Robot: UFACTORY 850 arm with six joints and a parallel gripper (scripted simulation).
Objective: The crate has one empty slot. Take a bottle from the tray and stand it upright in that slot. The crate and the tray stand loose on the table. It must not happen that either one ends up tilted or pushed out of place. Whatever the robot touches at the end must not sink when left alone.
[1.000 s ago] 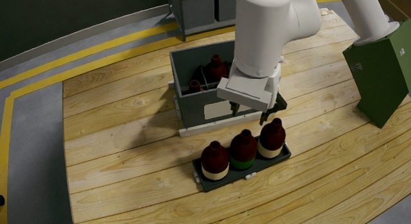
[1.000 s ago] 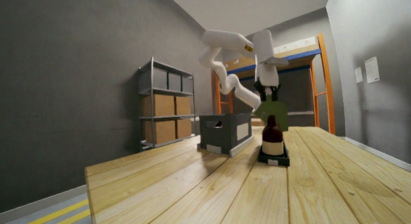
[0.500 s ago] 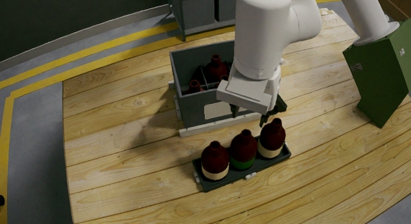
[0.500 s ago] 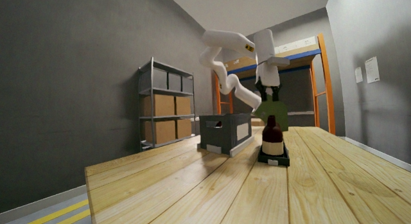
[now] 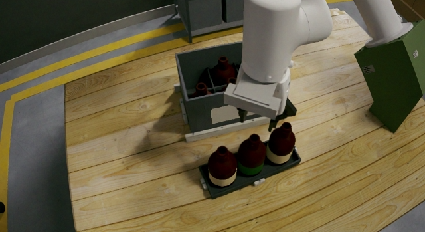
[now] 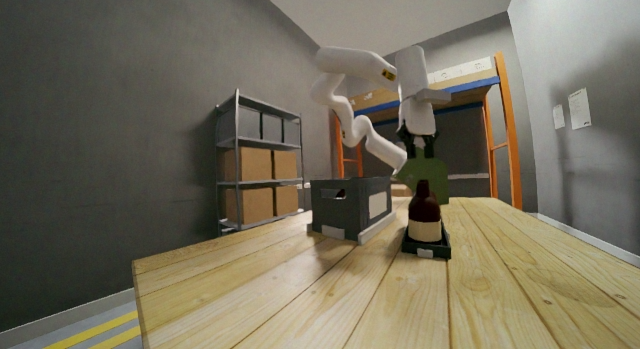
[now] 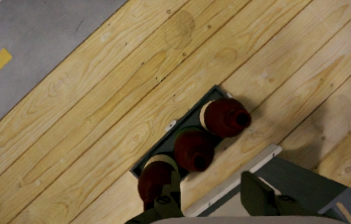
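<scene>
Right now my hand is 16 cm above the bottle. The rest, counted from my hand: crate (23 cm to the right, 16 cm below, 3 cm behind); dark tray (23 cm below).
</scene>
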